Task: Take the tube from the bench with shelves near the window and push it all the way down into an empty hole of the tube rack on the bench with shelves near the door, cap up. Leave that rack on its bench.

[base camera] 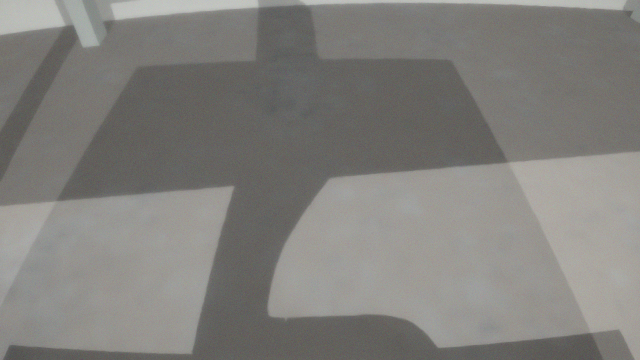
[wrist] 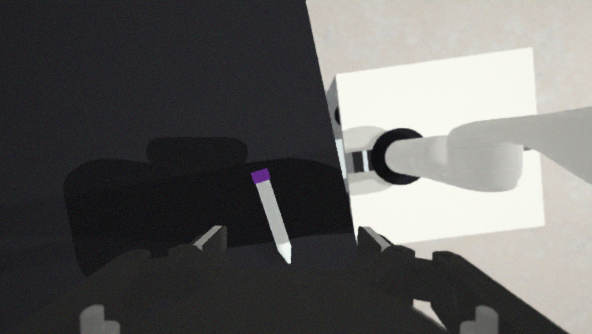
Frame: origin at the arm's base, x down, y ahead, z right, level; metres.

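Where they show: gripper, fingertip midpoint: point(wrist: 292, 240); arm's base, link origin: point(wrist: 401, 156).
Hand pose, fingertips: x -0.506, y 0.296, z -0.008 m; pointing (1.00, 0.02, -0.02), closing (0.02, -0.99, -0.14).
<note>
Each offset is from my fingertips to the top centre of the thing. "spot": to the spot under its first point. Level surfaces: height alone.
The tube {dx +0.119, dy +0.027, dz -0.018 m} point(wrist: 273, 214) lies on its side on the dark bench top {dx +0.140 m} point(wrist: 150, 75) in the wrist view. Its body is whitish, its purple cap is at the upper end and its pointed tip is toward the bottom of the view. My gripper point(wrist: 292, 240) is open, with one fingertip to the left and one to the right of the tube's lower part in the view. The fingers do not touch the tube; how high they are above the bench cannot be told. The tube rack does not show in either view.
The bench edge runs down the wrist view, with my white base point(wrist: 450, 90) and grey arm point(wrist: 470, 160) to its right, over the floor {dx +0.902 m} point(wrist: 400, 30). In the base camera view, a pale bench leg {spot: dx +0.864, dy +0.568, dz -0.474 m} point(base camera: 89, 30) stands at the upper left, and shadows lie on the floor point(base camera: 400, 240).
</note>
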